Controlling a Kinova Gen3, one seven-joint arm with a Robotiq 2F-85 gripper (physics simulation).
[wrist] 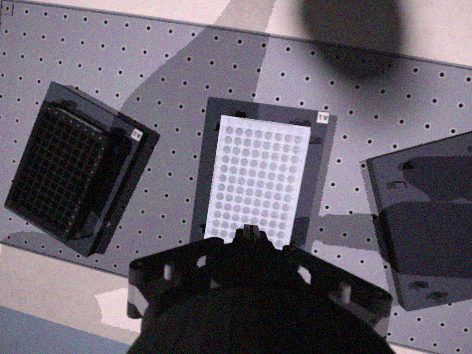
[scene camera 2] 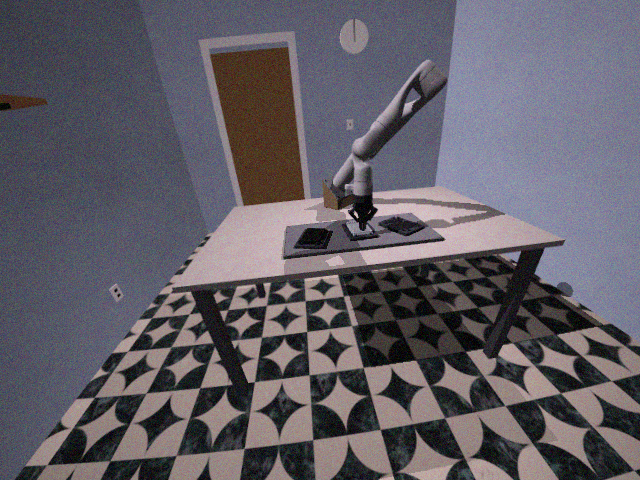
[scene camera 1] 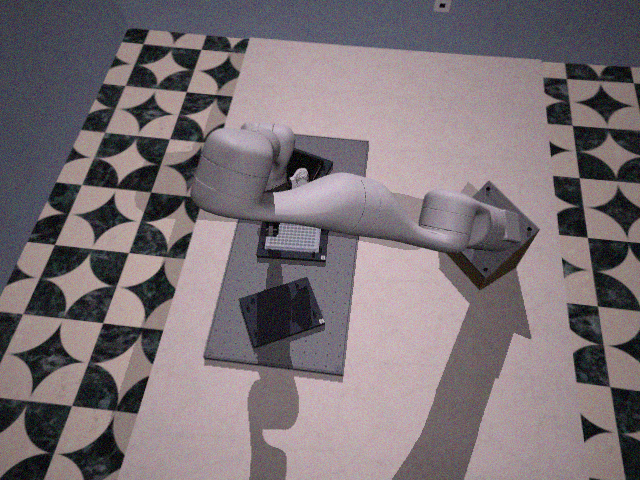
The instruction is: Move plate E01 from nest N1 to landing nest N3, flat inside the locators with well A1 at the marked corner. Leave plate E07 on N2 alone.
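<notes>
A white well plate (scene camera 1: pixel 294 238) (scene camera 2: pixel 356 228) (wrist: pixel 257 175), apparently E01, lies in the middle nest (scene camera 1: pixel 292 256) (wrist: pixel 320 165), whose A1 label is at its top right corner in the wrist view. A dark plate (scene camera 2: pixel 313 236) (wrist: pixel 60 172), apparently E07, sits on the angled nest (wrist: pixel 145 145) at the left of that view. The third nest (scene camera 1: pixel 273 310) (scene camera 2: pixel 402 225) (wrist: pixel 392 215), apparently N3, holds no plate and is turned at an angle. My gripper (scene camera 1: pixel 272 229) (scene camera 2: pixel 362 227) (wrist: pixel 250 234) is shut with nothing between its fingertips, over the white plate's near end; contact cannot be told.
A grey perforated board (scene camera 1: pixel 227 338) (scene camera 2: pixel 292 250) (wrist: pixel 170 200) carries the nests on the table (scene camera 1: pixel 413 103) (scene camera 2: pixel 232 248). The arm hides part of the board in scene camera 1. The arm's block-shaped base (scene camera 1: pixel 488 268) (scene camera 2: pixel 329 197) stands behind the board.
</notes>
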